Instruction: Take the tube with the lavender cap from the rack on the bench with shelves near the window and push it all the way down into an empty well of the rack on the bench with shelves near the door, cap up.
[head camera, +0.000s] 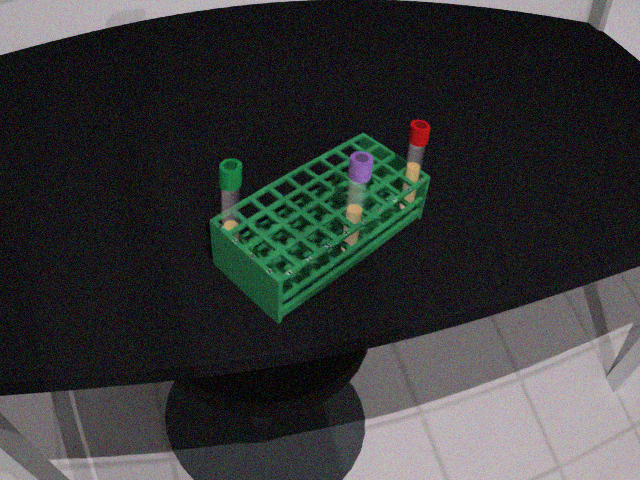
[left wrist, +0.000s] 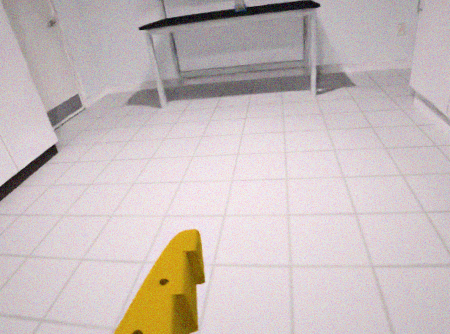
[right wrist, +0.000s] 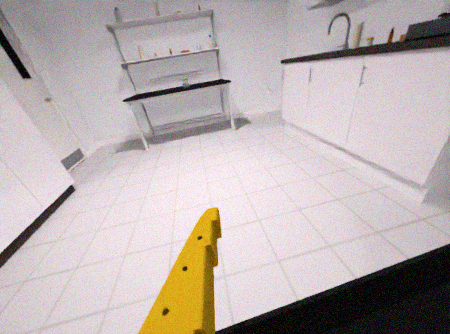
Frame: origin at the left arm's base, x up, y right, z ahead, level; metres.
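Seen in the pictures: left end effector, tool point: (left wrist: 200, 248); right end effector, tool point: (right wrist: 219, 218).
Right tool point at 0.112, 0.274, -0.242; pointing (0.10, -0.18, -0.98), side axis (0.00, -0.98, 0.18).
Observation:
Pixels of each thing's top centre, then the offset from my right tool point to it, as dx, dy, dz. "pt": a spot on its surface instead. Level surfaces: height alone.
- tube with the lavender cap, surface spot: (head camera: 360, 167) pt -0.008, +0.058, +0.613
- green rack, surface spot: (head camera: 242, 281) pt -0.110, -0.042, +0.604
- green-capped tube, middle of its top: (head camera: 229, 165) -0.006, -0.043, +0.638
- red-capped tube, surface spot: (head camera: 419, 133) pt -0.010, +0.131, +0.650
- dark round stool, middle of its top: (head camera: 256, 320) -0.454, +0.013, +0.798
- bench, its level: dx -0.125
The tube with the lavender cap (head camera: 360, 167) stands upright, cap up, in a well along the near long side of the green rack (head camera: 242, 281) on the black bench top in the head view. My left gripper (left wrist: 205, 240) shows one notched jaw over the floor tiles in the left wrist view and is fully open and empty. My right gripper (right wrist: 225, 220) also shows one notched jaw over the floor and is fully open and empty. Neither gripper shows in the head view. A blue rack (right wrist: 186, 84) (left wrist: 240, 6) stands small on the far bench; its wells cannot be made out.
A green-capped tube (head camera: 230, 174) and a red-capped tube (head camera: 419, 133) stand in the green rack. A dark round stool (head camera: 268, 428) is under the bench (head camera: 129, 129). The far bench (right wrist: 150, 95) (left wrist: 200, 20) has shelves (right wrist: 165, 57) above it. White cabinets (right wrist: 330, 100) stand at the right.

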